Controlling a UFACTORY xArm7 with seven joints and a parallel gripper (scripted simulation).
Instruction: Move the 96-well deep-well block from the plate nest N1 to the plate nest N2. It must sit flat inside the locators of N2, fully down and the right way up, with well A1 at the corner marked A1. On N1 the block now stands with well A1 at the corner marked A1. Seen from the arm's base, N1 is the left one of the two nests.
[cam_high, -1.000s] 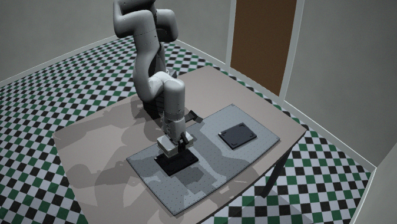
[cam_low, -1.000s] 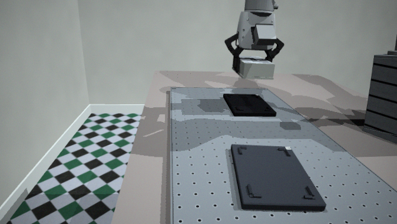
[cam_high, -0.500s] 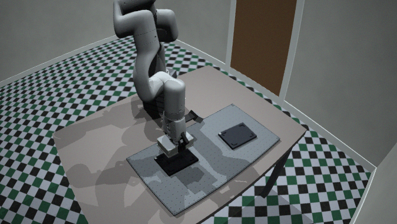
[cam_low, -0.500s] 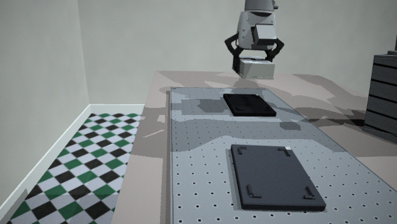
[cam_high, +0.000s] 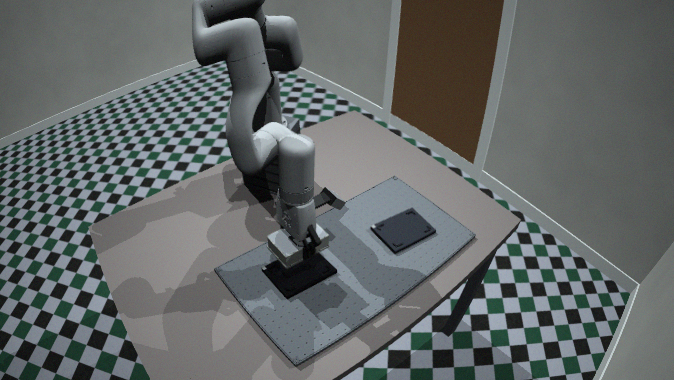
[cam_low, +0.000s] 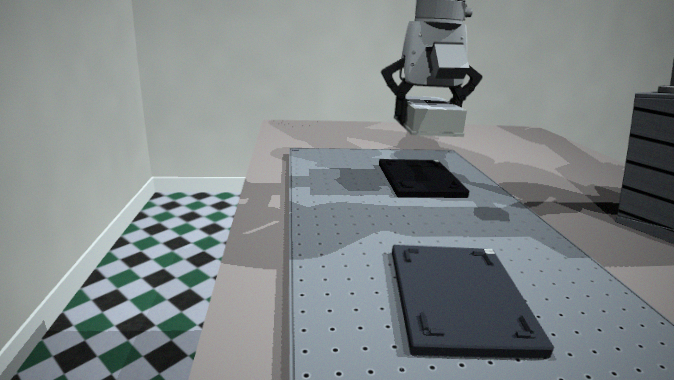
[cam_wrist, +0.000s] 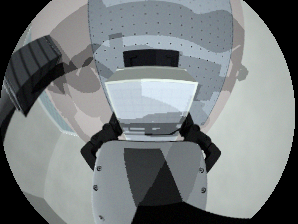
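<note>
Right now the plate nest N2 is 11 cm below my hand. Round my hand: white A1 mark: 2 cm ahead, 27 cm to the left, 10 cm below; then plate nest N1: 9 cm ahead, 33 cm to the left, 11 cm below; then 96-well deep-well block: right at my hand.
</note>
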